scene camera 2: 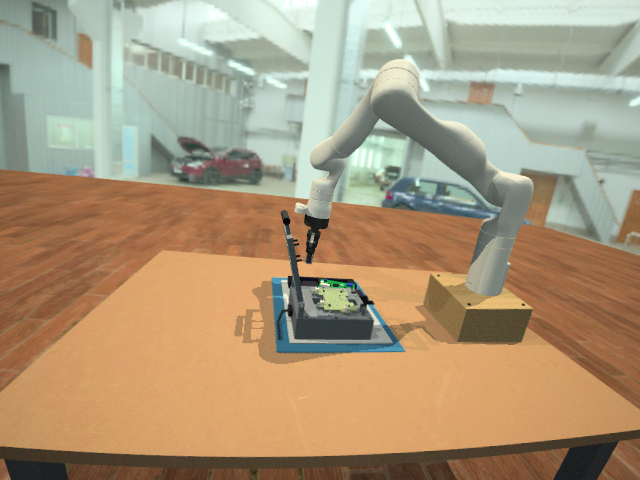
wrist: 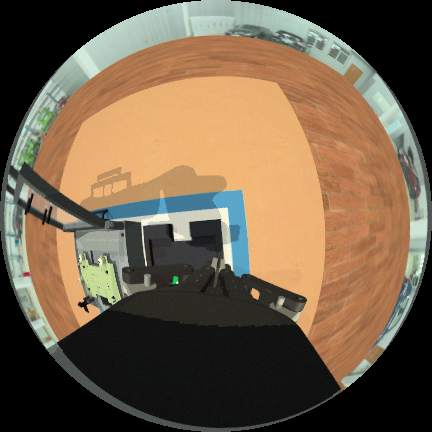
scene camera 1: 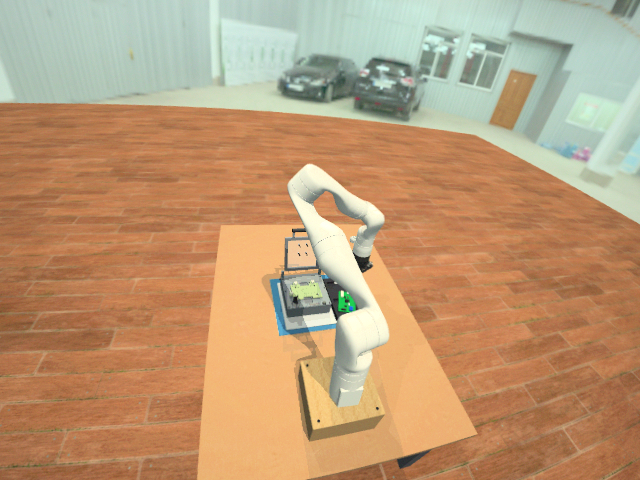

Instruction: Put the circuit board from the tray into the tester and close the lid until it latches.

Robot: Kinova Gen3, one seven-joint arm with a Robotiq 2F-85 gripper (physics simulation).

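Pixels of known places: gripper, fingertip midpoint: (scene camera 2: 308,263) (wrist: 217,265); arm's base at its link origin: (scene camera 2: 481,288) (scene camera 1: 344,390).
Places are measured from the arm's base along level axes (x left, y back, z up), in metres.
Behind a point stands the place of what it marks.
Note:
The green circuit board (scene camera 1: 344,302) {z -0.077, x -0.097, y -0.400 m} (scene camera 2: 334,284) {z -0.075, x -0.110, y -0.412 m} lies in the black tray (scene camera 1: 334,297) {z -0.080, x -0.059, y -0.430 m} (wrist: 182,254) {z -0.090, x -0.097, y -0.499 m}; a small green piece of it shows behind the gripper parts in the wrist view, and the arm partly hides it in scene camera 1. The grey tester (scene camera 1: 308,308) {z -0.061, x 0.062, y -0.358 m} (scene camera 2: 333,328) {z -0.072, x 0.156, y -0.442 m} (wrist: 100,236) {z -0.048, x 0.051, y -0.518 m} stands beside the tray, with a pale green plate (scene camera 1: 306,290) {z -0.039, x 0.065, y -0.434 m} (scene camera 2: 334,299) {z -0.039, x 0.072, y -0.436 m} (wrist: 100,280) {z -0.039, x 0.052, y -0.437 m} on its top. Its lid (scene camera 1: 299,250) {z 0.071, x 0.094, y -0.556 m} (scene camera 2: 293,260) {z 0.083, x 0.155, y -0.550 m} (wrist: 75,206) {z 0.041, x 0.005, y -0.558 m} stands open, nearly upright. My gripper (scene camera 1: 366,266) (scene camera 2: 308,261) {z -0.030, x -0.154, y -0.500 m} (wrist: 217,265) {z -0.030, x -0.154, y -0.500 m} is shut and empty, above the tray's far part, apart from the board.
A black latch (scene camera 2: 367,300) {z -0.009, x 0.124, y -0.366 m} (wrist: 85,304) {z -0.019, x 0.109, y -0.368 m} sits on the tester's side towards the arm base. The lid's black handle bar (scene camera 2: 285,217) {z 0.166, x 0.120, y -0.577 m} rises high beside the gripper. A blue mat (scene camera 1: 276,304) {z -0.106, x 0.184, y -0.418 m} (scene camera 2: 338,348) {z -0.106, x 0.183, y -0.428 m} (wrist: 242,225) {z -0.106, x -0.195, y -0.550 m} lies under the tester and tray. The wooden base block (scene camera 1: 341,428) {z -0.040, x 0.020, y 0.090 m} (scene camera 2: 491,325) {z -0.058, x 0.112, y -0.020 m} carries the arm.

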